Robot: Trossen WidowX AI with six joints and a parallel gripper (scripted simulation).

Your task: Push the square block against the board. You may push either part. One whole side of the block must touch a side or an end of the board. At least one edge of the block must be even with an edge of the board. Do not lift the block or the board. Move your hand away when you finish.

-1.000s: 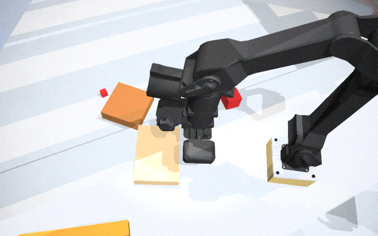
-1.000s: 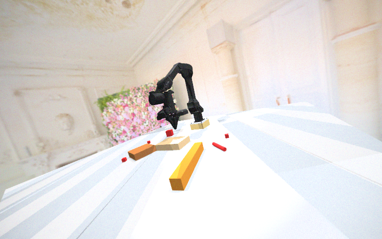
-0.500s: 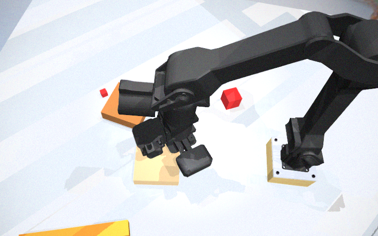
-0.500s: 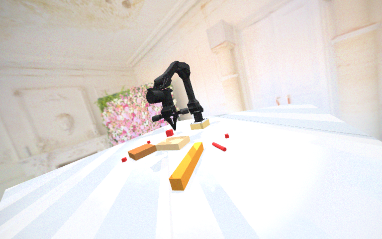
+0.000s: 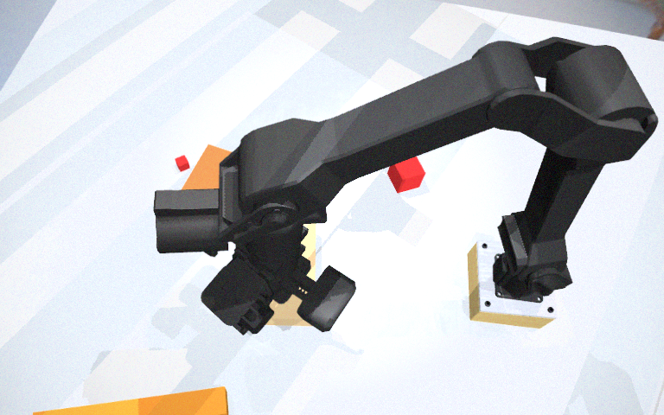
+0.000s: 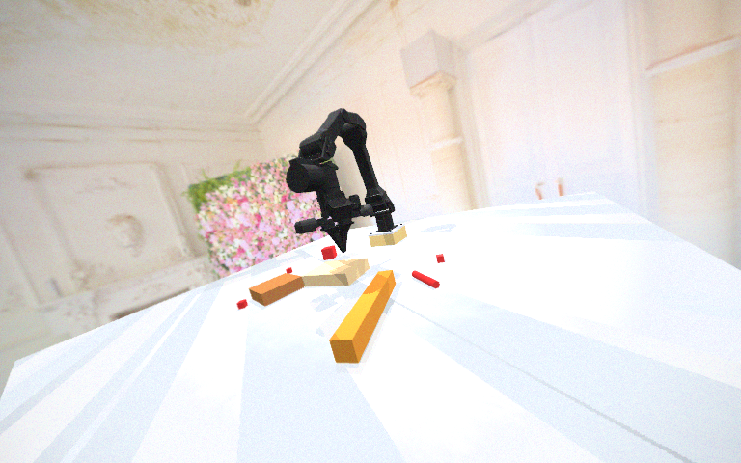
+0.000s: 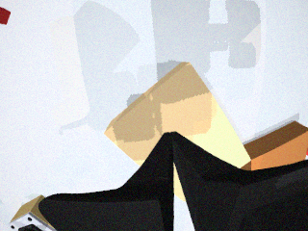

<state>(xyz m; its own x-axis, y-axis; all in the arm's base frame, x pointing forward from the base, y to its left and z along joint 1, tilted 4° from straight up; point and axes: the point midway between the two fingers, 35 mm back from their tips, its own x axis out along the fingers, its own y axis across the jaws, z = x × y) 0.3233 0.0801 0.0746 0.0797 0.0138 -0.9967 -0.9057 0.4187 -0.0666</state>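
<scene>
Now: the pale cream board 50 mm to the right of my gripper tip and 50 mm below it. The rest, counted from my gripper tip: long orange bar 170 mm to the left, 130 mm ahead, 50 mm below; then brown block 170 mm to the right, 100 mm ahead, 50 mm below.
</scene>
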